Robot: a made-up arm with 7 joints. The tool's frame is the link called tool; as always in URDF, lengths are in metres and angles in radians.
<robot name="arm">
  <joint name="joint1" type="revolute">
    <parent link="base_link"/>
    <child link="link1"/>
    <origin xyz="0.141 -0.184 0.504" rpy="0 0 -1.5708"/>
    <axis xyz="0 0 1"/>
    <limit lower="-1.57" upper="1.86" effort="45" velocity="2"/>
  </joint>
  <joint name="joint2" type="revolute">
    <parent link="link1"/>
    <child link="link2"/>
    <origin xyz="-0.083 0.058 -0.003" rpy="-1.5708 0 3.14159"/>
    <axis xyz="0 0 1"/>
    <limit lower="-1.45" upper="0.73" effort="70" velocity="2.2"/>
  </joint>
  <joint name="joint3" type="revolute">
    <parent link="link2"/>
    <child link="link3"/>
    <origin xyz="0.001 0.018 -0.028" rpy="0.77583 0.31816 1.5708"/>
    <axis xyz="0 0 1"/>
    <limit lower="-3.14" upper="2.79" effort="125" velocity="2.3"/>
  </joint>
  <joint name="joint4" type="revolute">
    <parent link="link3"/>
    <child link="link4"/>
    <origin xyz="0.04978 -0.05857 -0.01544" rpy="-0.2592 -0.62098 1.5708"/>
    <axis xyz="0 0 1"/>
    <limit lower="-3.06" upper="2.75" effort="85" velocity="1.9"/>
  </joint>
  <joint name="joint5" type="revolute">
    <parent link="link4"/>
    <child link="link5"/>
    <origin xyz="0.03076 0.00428 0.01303" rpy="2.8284 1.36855 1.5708"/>
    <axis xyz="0 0 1"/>
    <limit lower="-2.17" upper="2.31" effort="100" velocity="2"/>
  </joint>
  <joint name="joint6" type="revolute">
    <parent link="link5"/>
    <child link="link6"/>
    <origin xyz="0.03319 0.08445 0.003" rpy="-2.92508 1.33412 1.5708"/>
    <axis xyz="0 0 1"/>
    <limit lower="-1.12" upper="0.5" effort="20" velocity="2.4"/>
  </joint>
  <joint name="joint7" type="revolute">
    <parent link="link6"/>
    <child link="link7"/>
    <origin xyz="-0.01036 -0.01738 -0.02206" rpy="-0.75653 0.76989 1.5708"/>
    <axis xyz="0 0 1"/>
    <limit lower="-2.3" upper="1.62" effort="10" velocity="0.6"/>
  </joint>
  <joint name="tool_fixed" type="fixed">
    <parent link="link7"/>
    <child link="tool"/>
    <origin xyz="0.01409 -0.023 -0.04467" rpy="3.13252 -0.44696 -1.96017"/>
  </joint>
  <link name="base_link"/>
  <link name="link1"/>
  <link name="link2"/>
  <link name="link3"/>
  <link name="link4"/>
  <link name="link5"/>
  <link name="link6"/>
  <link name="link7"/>
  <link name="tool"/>
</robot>
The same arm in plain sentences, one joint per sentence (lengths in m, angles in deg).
The arm has seven revolute joints in a row. What follows holds with every joint at zero, and every direction is one of the base frame's. The first joint lies 0.141 m along +x and 0.184 m along -y and 0.504 m along +z from the base frame's origin and rotates about +z, from -89.95 to 106.57 deg. The second joint lies 0.058 m along +x and 0.083 m along +y and 0.003 m along -z from the first joint and rotates about -x, from -83.08 to 41.83 deg. The third joint lies 0.028 m along +x and 0.001 m along +y and 0.018 m along -z from the second joint and rotates about the direction (-0.678011, 0.700312, -0.223304), from -179.91 to 159.86 deg. The fourth joint lies 0.065 m along +x and 0.031 m along +y and 0.031 m along -z from the third joint and rotates about the direction (-0.239101, 0.952004, 0.191101), from -175.33 to 157.56 deg. The fifth joint lies 0.033 m along -x and 0.006 m along +y and 0.003 m along -z from the fourth joint and rotates about -z, from -124.33 to 132.35 deg. The sixth joint lies 0.077 m along -x and 0.048 m along -y and 0.003 m along -z from the fifth joint and rotates about the direction (0.894488, 0.383995, 0.228997), from -64.17 to 28.65 deg. The seventh joint lies 0.024 m along -x and 0.008 m along +y and 0.016 m along -z from the sixth joint and rotates about the direction (0.819201, -0.2371, -0.522201), from -131.78 to 92.82 deg. The tool frame, which is the frame that the pose is given for, lies 0.031 m along -x and 0.009 m along -y and 0.041 m along +z from the seventh joint; its axes are the base frame's turned by roll -14.5, pitch -31.36 and yaw -1.34 deg (as in URDF: about the fixed x, then y, then z).
